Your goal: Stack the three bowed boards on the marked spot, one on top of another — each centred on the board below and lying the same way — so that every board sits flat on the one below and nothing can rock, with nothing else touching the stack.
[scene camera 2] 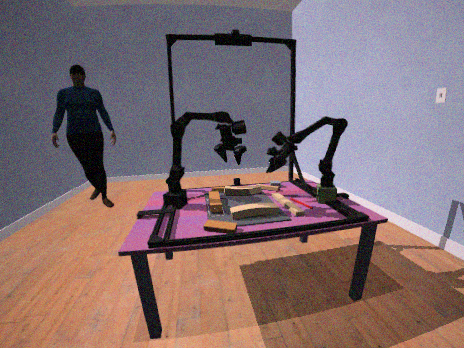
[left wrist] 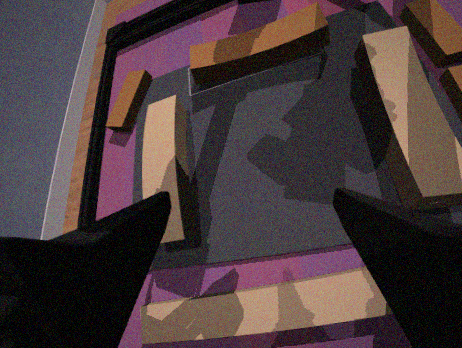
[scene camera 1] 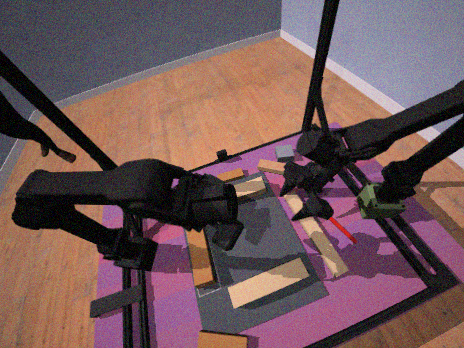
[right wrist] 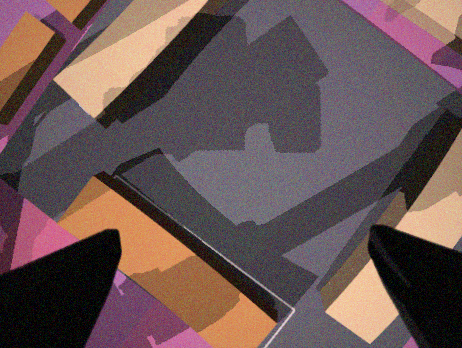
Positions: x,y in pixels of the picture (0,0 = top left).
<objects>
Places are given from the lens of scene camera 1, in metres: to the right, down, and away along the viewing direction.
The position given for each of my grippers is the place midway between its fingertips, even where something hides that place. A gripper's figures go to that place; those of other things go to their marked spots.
my left gripper (scene camera 1: pixel 285 207): 0.15, 0.10, 0.53
my right gripper (scene camera 1: pixel 214 219): -0.04, 0.12, 0.48
</objects>
